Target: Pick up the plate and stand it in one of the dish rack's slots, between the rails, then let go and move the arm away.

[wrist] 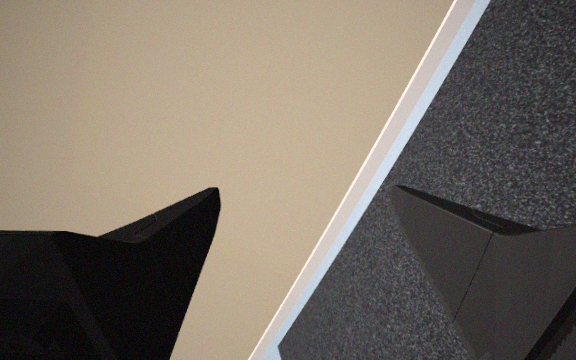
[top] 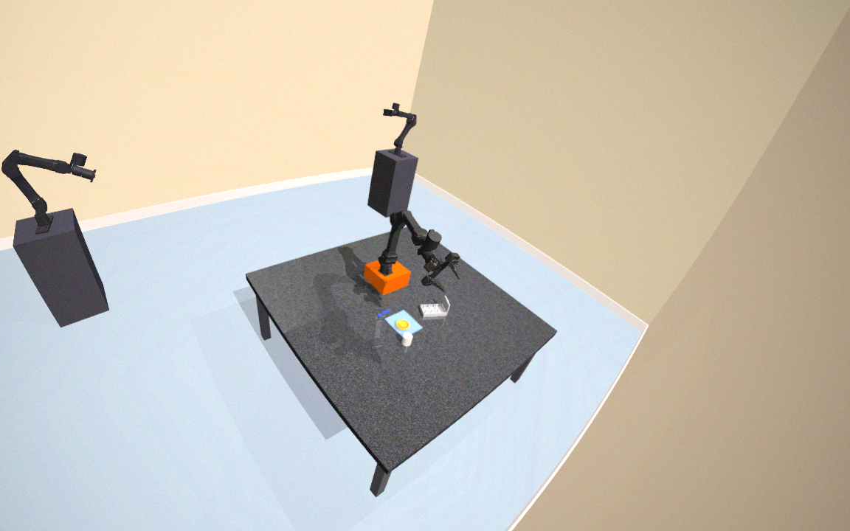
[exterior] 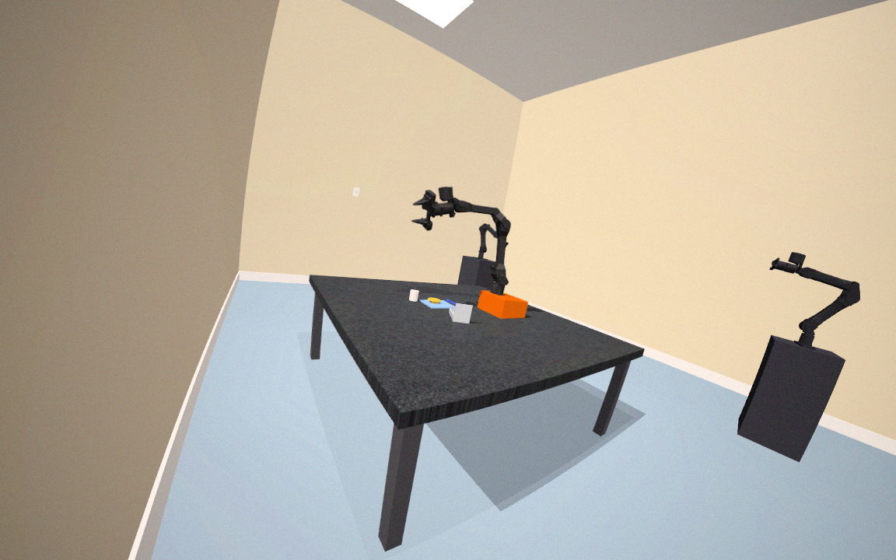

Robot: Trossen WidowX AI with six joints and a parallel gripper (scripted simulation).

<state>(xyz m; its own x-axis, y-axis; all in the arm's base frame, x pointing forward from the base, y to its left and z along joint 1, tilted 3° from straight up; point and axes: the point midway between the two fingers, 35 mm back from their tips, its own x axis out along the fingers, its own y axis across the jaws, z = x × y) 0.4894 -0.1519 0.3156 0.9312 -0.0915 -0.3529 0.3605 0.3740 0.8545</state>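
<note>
The yellow plate lies 200 mm behind my gripper tip, 10 mm to the left of it and 410 mm below it. Also, from my gripper tip: white cup (110 mm behind, 50 mm to the right, 400 mm below); then dish rack (190 mm behind, 230 mm to the left, 400 mm below); then blue spoon (330 mm behind, 10 mm to the right, 420 mm below).
</note>
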